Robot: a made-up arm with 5 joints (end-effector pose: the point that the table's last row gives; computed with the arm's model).
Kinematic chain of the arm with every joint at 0, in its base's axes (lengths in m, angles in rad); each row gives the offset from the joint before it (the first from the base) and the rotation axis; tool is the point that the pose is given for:
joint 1: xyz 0 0 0.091 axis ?
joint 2: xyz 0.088 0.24 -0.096 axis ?
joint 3: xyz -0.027 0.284 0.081 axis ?
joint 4: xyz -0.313 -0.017 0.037 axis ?
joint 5: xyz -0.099 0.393 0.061 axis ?
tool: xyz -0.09 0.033 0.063
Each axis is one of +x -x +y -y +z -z.
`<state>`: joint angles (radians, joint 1 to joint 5).
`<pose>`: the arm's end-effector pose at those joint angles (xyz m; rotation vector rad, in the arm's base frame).
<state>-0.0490 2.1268 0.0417 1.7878 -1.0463</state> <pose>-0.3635 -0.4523 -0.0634 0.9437 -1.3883 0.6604</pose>
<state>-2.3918 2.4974 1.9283 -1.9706 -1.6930</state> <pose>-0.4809 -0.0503 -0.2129 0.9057 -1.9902 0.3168</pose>
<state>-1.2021 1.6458 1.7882 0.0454 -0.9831</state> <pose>-0.6296 0.3306 -0.5377 -2.1836 -0.0746 -0.1681</pose>
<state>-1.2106 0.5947 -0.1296 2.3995 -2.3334</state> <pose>-0.4846 0.1333 -0.5497 -1.0810 -2.1883 -0.9643</pose>
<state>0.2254 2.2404 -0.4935 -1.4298 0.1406</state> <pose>-0.0811 -0.4493 0.2210 -1.6285 0.2732 2.0092</pose>
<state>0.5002 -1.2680 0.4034 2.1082 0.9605</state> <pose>0.7250 0.6570 0.2177 -0.5830 -1.4639 -0.5029</pose>
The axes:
joint 1: +x
joint 2: +z
joint 3: -z
joint 4: -y
joint 5: +x

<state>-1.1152 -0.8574 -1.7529 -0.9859 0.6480</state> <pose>-0.1918 0.4171 -0.1875 -0.8452 1.2478 -0.1912</pose>
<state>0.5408 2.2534 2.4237 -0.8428 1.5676</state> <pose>-0.4254 0.2360 0.4961 2.0257 0.7947 -0.6715</pose>
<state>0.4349 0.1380 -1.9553 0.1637 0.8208</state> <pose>-0.0235 -0.1486 0.1516 0.9021 0.3227 2.2011</pose>
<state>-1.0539 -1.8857 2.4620 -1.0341 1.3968</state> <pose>0.1819 0.0905 0.4130 -0.7488 1.8152 -0.0505</pose>
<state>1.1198 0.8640 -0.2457 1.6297 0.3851</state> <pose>-0.6813 0.2381 0.1825 1.9340 -2.0158 0.3283</pose>
